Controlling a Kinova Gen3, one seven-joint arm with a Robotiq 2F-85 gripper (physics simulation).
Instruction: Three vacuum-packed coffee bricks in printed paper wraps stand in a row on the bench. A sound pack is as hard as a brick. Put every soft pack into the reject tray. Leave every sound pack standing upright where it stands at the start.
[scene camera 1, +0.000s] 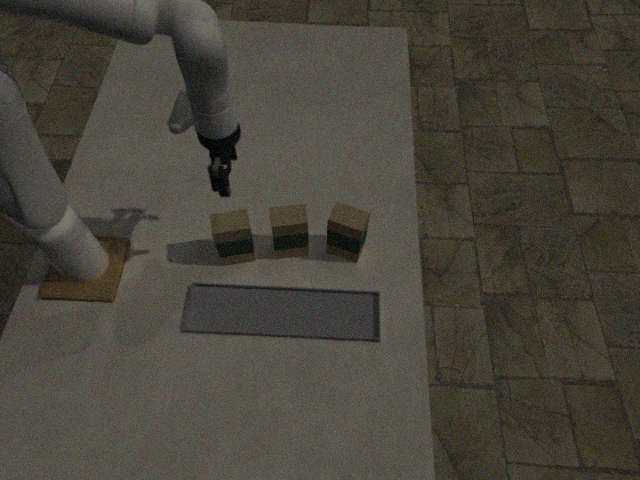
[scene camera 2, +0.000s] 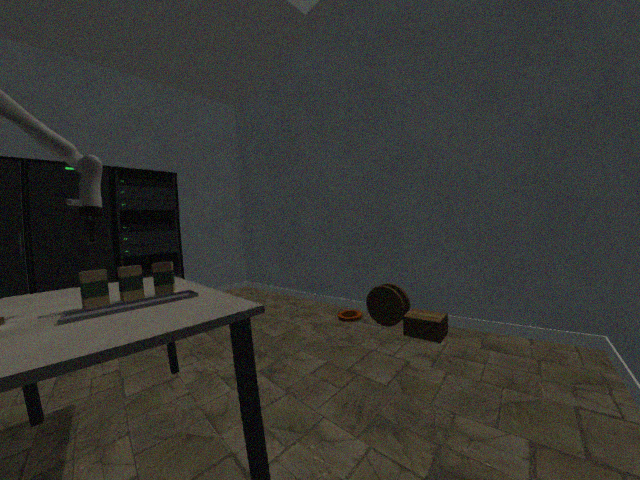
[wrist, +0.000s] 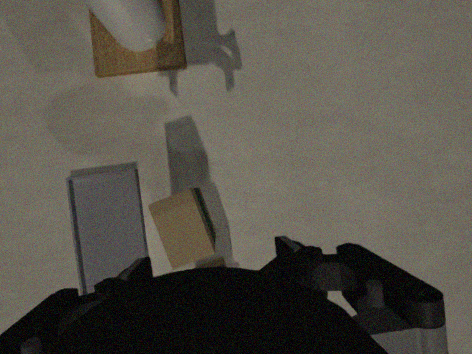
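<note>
Three tan packs with dark green bands stand upright in a row: the left pack, the middle pack and the right pack, which is turned somewhat. The grey reject tray lies in front of the row and holds no pack in scene camera 1. My gripper is open and empty, raised above the bench near the left pack and touching no pack. The gripper body hides part of the row in the wrist view.
The arm's base stands on a wooden plate at the bench's left. The bench ends at its right edge, beyond the right pack. Dark cabinets stand behind the bench. A wooden box sits on the floor.
</note>
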